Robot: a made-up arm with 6 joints.
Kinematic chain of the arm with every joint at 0, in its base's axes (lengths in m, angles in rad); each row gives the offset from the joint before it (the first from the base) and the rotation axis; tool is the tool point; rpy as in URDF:
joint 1: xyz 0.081 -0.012 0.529 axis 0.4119 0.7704 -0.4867
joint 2: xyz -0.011 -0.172 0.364 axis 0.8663 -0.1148 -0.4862
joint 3: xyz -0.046 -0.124 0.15 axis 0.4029 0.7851 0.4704
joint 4: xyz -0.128 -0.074 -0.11 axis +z
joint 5: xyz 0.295 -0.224 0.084 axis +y
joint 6: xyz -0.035 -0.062 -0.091 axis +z
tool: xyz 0.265 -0.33 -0.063 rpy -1.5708 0 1.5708
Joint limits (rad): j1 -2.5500..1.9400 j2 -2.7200..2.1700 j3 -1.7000..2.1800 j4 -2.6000..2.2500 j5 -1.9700..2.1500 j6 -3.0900..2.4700
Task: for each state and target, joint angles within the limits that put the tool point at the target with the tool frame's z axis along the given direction. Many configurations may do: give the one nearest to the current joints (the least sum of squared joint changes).
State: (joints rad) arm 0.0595 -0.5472 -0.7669 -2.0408 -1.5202 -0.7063
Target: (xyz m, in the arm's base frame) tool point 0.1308 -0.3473 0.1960 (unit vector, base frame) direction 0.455 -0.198 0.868
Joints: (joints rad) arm -0.4985 -0.3106 -1.3291 -2.4808 -0.9240 -0.6413
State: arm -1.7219 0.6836 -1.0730 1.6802 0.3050 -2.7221
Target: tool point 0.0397 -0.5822 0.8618 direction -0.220 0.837 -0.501
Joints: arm -1.7586 1.2497 -1.1517 1.4820 0.0494 -2.0038
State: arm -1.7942 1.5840 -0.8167 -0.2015 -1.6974 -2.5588
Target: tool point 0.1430 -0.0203 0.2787 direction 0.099 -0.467 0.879
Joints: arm -1.6483 1.5978 -0.2580 -0.8135 -0.9517 -2.4396
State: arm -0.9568 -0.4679 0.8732 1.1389 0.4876 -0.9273
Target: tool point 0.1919 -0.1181 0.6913 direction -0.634 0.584 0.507
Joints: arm -1.4216 -1.3221 0.8996 1.5412 0.6620 -0.5468
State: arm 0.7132 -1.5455 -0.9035 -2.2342 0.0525 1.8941
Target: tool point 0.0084 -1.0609 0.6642 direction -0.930 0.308 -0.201
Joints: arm 1.5446 -1.4249 -1.2697 -2.4501 0.2633 1.7741
